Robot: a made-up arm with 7 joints. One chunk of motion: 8 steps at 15 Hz.
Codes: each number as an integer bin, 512 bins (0 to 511) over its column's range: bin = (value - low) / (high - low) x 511, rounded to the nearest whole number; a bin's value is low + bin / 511 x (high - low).
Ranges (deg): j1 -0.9..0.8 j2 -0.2..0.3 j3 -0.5..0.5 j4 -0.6..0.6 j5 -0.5..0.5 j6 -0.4..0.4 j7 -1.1..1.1
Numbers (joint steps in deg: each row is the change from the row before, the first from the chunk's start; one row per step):
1: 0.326 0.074 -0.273 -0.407 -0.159 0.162 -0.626
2: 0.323 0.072 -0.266 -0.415 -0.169 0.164 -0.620
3: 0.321 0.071 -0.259 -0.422 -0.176 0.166 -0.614
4: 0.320 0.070 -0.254 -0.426 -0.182 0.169 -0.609
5: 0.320 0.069 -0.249 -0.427 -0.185 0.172 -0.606
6: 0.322 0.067 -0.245 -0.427 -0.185 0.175 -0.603
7: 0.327 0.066 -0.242 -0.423 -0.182 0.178 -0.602
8: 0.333 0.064 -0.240 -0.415 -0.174 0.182 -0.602
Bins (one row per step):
1: 369 280 116 82 174 359 110
2: 368 278 120 79 169 360 111
3: 367 277 123 76 166 362 113
4: 367 276 126 74 162 363 114
5: 367 275 128 74 161 365 115
6: 367 273 130 74 161 367 115
7: 369 272 132 75 162 369 116
8: 371 270 133 79 167 372 116

